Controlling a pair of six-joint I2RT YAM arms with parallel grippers.
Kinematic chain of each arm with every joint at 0, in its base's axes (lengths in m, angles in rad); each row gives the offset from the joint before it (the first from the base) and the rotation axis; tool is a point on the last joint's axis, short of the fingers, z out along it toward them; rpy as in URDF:
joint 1: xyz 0 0 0.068 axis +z
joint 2: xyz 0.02 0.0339 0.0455 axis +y
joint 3: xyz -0.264 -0.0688 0 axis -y
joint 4: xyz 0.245 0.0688 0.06 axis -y
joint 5: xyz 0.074 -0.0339 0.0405 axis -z
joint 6: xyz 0.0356 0 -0.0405 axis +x
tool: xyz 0 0 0 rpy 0 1.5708 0
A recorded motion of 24 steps. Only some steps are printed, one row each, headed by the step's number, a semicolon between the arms.
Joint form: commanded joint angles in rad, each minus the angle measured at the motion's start. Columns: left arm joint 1, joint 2, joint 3, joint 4, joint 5, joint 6; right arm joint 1, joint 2, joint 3, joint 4, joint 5, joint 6.
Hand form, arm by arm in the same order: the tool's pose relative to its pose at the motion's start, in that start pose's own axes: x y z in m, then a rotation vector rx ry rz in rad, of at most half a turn. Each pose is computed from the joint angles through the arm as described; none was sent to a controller.
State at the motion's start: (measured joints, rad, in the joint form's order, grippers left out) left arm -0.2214 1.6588 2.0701 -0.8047 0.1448 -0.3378; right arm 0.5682 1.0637 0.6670 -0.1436 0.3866 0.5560
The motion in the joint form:
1: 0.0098 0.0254 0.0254 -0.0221 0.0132 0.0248; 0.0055 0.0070 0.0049 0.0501 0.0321 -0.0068
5: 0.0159 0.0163 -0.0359 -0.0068 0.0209 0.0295; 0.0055 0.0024 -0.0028 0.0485 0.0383 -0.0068
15: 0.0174 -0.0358 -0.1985 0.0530 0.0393 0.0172; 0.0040 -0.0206 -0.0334 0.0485 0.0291 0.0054
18: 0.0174 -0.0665 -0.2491 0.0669 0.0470 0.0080; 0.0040 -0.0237 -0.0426 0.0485 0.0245 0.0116
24: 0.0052 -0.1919 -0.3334 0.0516 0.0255 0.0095; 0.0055 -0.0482 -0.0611 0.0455 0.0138 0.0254
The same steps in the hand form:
1: -0.0008 0.0038 0.0059 -0.0028 0.0215 0.0177; -0.0051 0.0037 0.0005 -0.0005 -0.0528 0.0095
5: 0.0091 0.0106 0.0142 -0.0121 0.0563 0.0139; -0.0033 0.0022 0.0002 0.0071 -0.0524 0.0078
15: 0.0334 0.0204 0.0229 -0.0123 0.1089 -0.0082; 0.0029 -0.0027 -0.0017 0.0039 -0.0421 0.0175
18: 0.0401 0.0217 0.0192 -0.0074 0.1168 -0.0189; 0.0054 -0.0040 -0.0016 0.0029 -0.0350 0.0212
24: 0.0474 0.0147 -0.0175 -0.0093 0.0904 -0.0068; 0.0084 -0.0067 -0.0050 -0.0092 -0.0311 0.0354

